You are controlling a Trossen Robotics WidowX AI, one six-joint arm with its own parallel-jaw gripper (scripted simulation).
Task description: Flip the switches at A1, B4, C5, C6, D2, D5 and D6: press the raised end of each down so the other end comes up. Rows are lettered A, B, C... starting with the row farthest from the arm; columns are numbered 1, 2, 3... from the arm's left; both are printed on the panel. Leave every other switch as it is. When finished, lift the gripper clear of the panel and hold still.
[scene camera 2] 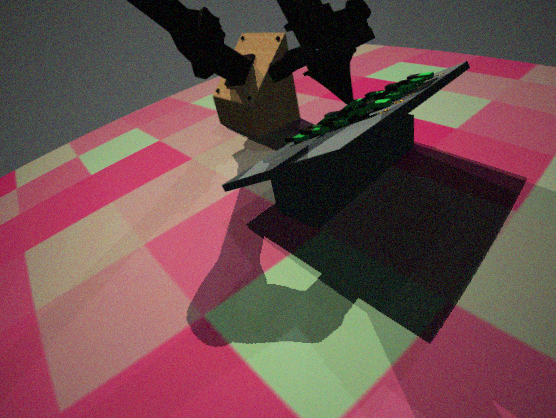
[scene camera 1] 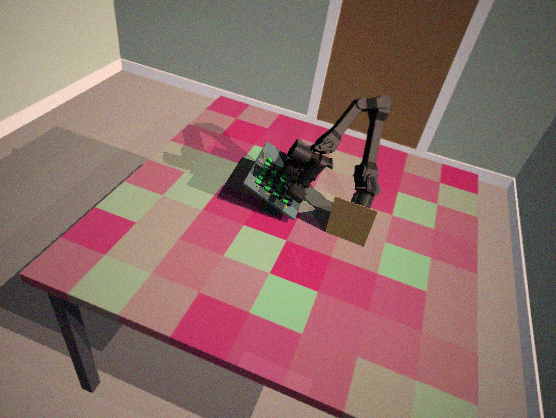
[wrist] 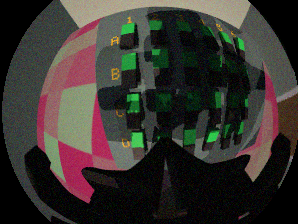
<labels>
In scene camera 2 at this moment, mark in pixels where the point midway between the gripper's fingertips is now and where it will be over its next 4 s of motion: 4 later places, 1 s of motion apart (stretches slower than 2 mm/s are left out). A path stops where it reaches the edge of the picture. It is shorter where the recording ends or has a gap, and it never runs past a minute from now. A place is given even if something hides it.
My gripper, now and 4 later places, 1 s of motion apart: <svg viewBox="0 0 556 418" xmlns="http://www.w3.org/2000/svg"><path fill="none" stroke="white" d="M349 102L347 99L293 103L303 126L304 128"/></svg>
</labels>
